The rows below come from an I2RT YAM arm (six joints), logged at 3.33 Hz.
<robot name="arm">
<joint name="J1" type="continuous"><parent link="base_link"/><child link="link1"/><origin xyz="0 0 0.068" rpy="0 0 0"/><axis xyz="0 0 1"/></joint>
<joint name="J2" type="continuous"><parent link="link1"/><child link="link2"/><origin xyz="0.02 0.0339 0.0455" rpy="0 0 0"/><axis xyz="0 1 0"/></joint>
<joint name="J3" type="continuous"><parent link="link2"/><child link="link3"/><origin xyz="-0.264 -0.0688 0" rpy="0 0 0"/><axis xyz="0 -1 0"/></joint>
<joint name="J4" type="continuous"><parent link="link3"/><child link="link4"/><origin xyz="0.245 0.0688 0.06" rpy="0 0 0"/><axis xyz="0 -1 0"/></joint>
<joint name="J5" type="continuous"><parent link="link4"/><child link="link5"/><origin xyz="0.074 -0.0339 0.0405" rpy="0 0 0"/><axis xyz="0 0 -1"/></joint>
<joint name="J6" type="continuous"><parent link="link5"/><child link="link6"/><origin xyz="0.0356 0 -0.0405" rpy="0 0 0"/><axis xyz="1 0 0"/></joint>
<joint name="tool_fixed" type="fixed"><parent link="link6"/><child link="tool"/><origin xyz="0 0 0" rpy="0 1.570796 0"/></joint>
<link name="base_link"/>
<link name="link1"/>
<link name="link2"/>
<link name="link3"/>
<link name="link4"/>
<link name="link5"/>
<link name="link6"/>
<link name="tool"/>
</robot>
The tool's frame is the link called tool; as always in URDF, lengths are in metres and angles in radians. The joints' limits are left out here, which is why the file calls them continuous.
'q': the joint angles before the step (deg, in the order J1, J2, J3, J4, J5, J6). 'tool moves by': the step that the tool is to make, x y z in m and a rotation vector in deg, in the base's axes. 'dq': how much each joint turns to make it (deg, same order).
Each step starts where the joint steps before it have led.
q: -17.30, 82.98, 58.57, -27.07, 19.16, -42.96
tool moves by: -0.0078, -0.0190, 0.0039, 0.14, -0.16, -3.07
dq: -3.96, -0.33, 0.56, -0.58, -0.70, -0.61
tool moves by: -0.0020, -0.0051, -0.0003, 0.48, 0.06, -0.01
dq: -1.15, 0.04, 0.01, 0.00, -1.05, -0.66
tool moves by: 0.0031, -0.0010, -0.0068, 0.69, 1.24, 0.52
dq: 0.00, 1.36, -0.01, 0.06, -0.45, -0.32
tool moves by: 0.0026, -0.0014, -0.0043, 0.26, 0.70, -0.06
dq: -0.05, 1.06, 0.15, 0.17, 0.03, -0.01
